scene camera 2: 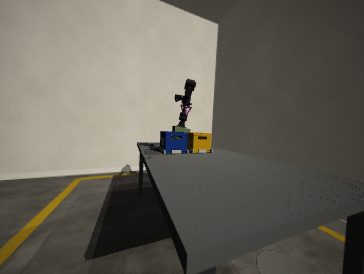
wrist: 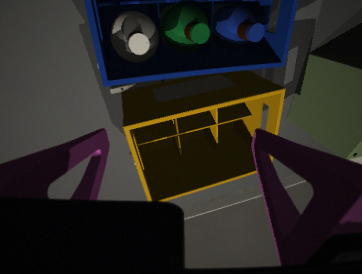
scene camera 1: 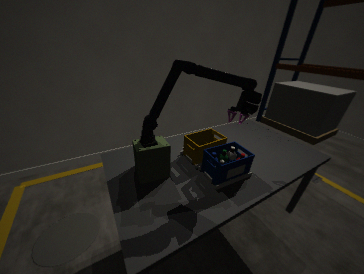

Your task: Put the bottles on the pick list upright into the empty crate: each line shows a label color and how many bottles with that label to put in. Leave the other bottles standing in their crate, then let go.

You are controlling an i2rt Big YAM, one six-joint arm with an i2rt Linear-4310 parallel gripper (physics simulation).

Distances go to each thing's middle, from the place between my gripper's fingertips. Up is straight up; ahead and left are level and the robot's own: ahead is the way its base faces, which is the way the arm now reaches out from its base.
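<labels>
There is the green bottle (wrist: 184,33), 8 cm behind my hand, 4 cm to the right of it and 25 cm below it. The blue bottle (wrist: 231,32) is 25 cm below my hand as well and likewise 4 cm to the right of it, but 16 cm behind it.
</labels>
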